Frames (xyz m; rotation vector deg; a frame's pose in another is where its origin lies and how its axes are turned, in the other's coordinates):
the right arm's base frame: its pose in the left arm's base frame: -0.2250 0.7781 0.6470 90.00 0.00 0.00
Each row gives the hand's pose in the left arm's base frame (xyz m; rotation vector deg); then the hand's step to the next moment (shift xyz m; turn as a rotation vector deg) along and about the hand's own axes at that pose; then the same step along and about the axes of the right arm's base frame.
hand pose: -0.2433 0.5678 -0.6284 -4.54 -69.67 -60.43
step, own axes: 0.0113 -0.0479 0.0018 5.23 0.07 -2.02
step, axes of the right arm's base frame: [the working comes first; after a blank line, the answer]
step, axes of the left arm's base frame: -0.0349 -0.0324 -0.0126 1.30 -4.32 3.33

-0.0349 -0.0126 0.0324 1.30 3.33 4.32
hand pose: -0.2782 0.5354 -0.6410 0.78 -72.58 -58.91
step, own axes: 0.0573 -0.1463 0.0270 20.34 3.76 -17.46
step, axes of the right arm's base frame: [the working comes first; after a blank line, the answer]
step, axes of the left arm's base frame: -0.1156 -0.1073 -0.0233 14.73 -19.67 11.34

-0.1156 -0.0233 0.1073 14.73 11.34 19.67
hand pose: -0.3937 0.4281 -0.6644 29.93 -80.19 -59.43
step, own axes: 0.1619 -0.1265 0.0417 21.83 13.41 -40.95
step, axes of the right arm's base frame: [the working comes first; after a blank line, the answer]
step, axes of the left arm's base frame: -0.0978 -0.1852 -0.0100 39.51 -22.46 16.36

-0.0978 -0.0100 0.1852 39.51 16.36 22.46
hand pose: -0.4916 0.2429 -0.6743 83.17 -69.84 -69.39
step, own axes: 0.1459 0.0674 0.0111 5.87 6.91 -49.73
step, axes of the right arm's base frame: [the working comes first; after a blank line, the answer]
step, axes of the left arm's base frame: -0.0138 -0.1546 0.0432 48.36 -5.47 13.66

-0.0138 0.0432 0.1546 48.36 13.66 5.47
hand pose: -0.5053 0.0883 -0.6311 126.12 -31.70 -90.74
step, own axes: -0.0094 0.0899 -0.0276 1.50 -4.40 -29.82
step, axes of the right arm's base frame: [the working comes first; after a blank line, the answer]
step, axes of the left arm's base frame: 0.0147 -0.0700 0.0618 29.25 5.06 5.45

0.0147 0.0618 0.0700 29.25 5.45 -5.06
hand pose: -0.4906 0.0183 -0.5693 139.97 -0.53 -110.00
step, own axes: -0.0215 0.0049 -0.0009 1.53 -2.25 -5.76
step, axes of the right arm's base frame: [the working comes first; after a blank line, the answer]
step, axes of the left arm's base frame: -0.0041 -0.0043 0.0212 5.92 2.34 -0.20

-0.0041 0.0212 0.0043 5.92 -0.20 -2.34
